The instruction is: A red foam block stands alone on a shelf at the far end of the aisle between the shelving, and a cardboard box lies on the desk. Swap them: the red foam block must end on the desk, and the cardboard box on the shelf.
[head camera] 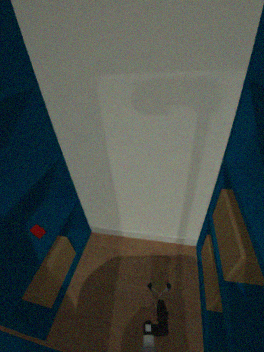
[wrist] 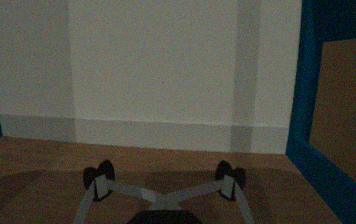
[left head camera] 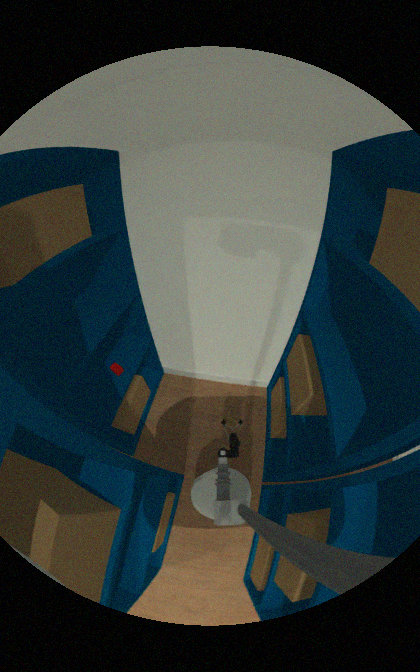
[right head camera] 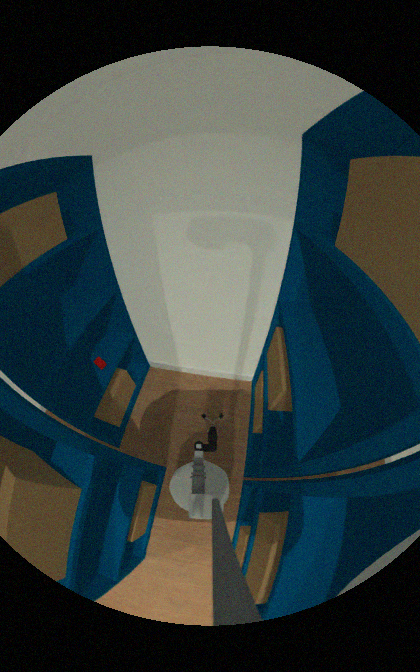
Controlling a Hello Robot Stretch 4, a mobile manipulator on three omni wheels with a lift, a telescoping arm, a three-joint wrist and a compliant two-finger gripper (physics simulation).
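The red foam block (head camera: 38, 231) (left head camera: 116, 369) (right head camera: 100, 363) is small and sits on a blue shelf of the left shelving, near the far end of the aisle. It does not show in the wrist view. My gripper (head camera: 159, 286) (left head camera: 232, 422) (right head camera: 212, 416) (wrist: 165, 174) is open and empty, its two fingertips wide apart. It is low over the wooden floor, pointing at the end wall, to the right of the block and apart from it. The desk and the cardboard box on it do not show in these views.
Blue shelving stands close on both sides. Brown boxes stand in the left shelving (head camera: 50, 275) (left head camera: 132, 405) and in the right shelving (head camera: 232, 240) (left head camera: 305, 375). A pale wall (head camera: 155, 150) (wrist: 150, 60) closes the aisle. In the wrist view, a blue shelf edge (wrist: 300, 100) is at the right.
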